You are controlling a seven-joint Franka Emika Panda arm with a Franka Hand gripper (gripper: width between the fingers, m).
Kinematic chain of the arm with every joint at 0, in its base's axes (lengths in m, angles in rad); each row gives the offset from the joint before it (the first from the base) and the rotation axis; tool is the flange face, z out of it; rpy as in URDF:
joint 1: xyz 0 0 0.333 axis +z
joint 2: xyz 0 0 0 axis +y
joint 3: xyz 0 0 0.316 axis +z
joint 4: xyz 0.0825 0 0 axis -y
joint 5: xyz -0.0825 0 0.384 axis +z
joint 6: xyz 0 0 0 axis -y
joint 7: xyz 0.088 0 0 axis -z
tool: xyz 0 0 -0.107 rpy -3.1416 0 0
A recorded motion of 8 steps. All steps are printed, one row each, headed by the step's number.
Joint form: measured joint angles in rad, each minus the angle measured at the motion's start. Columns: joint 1, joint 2, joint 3, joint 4, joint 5, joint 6, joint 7.
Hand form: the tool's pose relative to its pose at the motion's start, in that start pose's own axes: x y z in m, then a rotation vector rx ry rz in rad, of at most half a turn. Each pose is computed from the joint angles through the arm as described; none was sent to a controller.
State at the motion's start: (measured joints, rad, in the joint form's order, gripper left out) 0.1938 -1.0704 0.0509 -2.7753 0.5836 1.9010 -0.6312
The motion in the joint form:
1: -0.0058 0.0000 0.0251 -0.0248 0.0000 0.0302 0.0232
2: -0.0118 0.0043 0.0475 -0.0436 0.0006 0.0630 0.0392
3: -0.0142 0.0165 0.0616 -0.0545 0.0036 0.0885 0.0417
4: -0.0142 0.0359 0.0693 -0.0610 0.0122 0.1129 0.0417
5: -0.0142 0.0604 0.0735 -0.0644 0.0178 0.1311 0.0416
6: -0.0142 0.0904 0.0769 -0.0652 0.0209 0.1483 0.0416
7: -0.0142 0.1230 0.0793 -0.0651 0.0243 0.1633 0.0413
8: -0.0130 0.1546 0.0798 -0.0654 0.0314 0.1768 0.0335
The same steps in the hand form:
1: -0.0026 0.0018 0.0109 -0.0249 -0.0084 0.0262
2: -0.0038 0.0043 0.0196 -0.0503 -0.0111 0.0457
3: -0.0037 0.0072 0.0267 -0.0632 -0.0147 0.0537
4: -0.0027 0.0109 0.0333 -0.0658 -0.0155 0.0642
5: -0.0017 0.0155 0.0401 -0.0643 -0.0226 0.0765
6: -0.0005 0.0207 0.0473 -0.0625 -0.0339 0.0894
7: 0.0006 0.0262 0.0550 -0.0581 -0.0476 0.1035
8: 0.0012 0.0314 0.0627 -0.0492 -0.0597 0.1120

